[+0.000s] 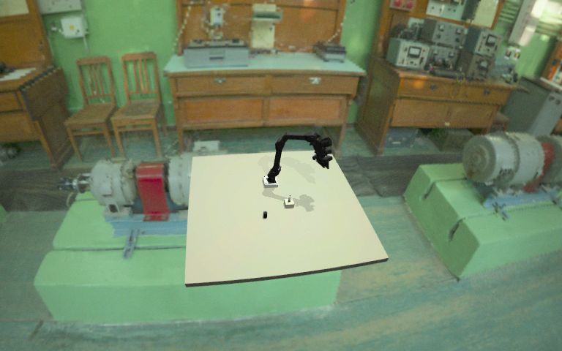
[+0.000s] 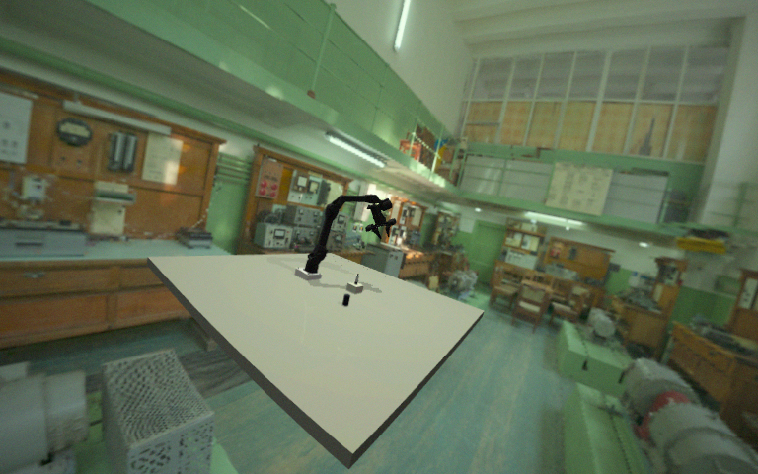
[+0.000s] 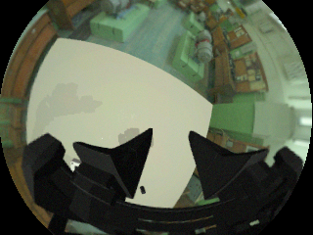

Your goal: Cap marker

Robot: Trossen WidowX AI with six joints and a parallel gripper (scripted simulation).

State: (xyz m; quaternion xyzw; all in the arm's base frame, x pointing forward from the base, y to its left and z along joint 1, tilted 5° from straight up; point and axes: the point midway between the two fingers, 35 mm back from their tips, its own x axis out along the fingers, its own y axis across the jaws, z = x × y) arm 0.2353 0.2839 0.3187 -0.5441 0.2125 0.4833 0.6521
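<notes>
The marker cap lies 8 cm ahead of my gripper tip, 47 cm to the right of it and 27 cm below it. Round my gripper tip: holder block (1 cm ahead, 26 cm to the right, 27 cm below).
</notes>
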